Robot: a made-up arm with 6 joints.
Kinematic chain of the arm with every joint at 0, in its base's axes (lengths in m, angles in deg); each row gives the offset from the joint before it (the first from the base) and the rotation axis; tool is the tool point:
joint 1: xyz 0 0 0.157 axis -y
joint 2: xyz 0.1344 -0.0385 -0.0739 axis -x
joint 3: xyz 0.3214 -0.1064 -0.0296 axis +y
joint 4: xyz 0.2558 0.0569 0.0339 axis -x
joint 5: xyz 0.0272 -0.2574 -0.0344 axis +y
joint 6: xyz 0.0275 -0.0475 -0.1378 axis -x
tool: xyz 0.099 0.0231 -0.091
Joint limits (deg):
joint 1: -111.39..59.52
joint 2: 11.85..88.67
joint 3: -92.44..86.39
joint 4: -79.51..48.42
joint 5: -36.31..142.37
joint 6: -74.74..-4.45
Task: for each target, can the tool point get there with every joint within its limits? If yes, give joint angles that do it. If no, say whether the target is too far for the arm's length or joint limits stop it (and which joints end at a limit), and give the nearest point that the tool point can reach.
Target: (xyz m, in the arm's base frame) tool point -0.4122 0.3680 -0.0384
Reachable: no: joint limits stop it (at a limit: joint 2, joint 3, joint 4, joint 6) | nearest point -0.3955 0.0844 -0.0305 | short by 0.284 m
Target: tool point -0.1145 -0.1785 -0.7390
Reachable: yes | joints -73.58 37.76 -5.40 -60.37 16.72 -22.36
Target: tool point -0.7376 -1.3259 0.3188
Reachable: no: too far | nearest point -0.4682 -0.6007 -0.0312 | short by 0.849 m
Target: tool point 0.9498 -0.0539 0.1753
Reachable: yes | joints 7.40 79.61 -41.77 -55.18 10.17 -24.82
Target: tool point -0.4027 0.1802 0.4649
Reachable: no: joint limits stop it (at a limit: joint 1, joint 3, joint 4, joint 5, joint 6) | nearest point -0.2650 0.1704 0.6480 | short by 0.229 m
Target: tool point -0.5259 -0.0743 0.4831
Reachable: no: joint limits stop it (at a limit: joint 1, joint 2, joint 3, joint 6) | nearest point -0.5207 -0.1035 0.2162 | short by 0.269 m
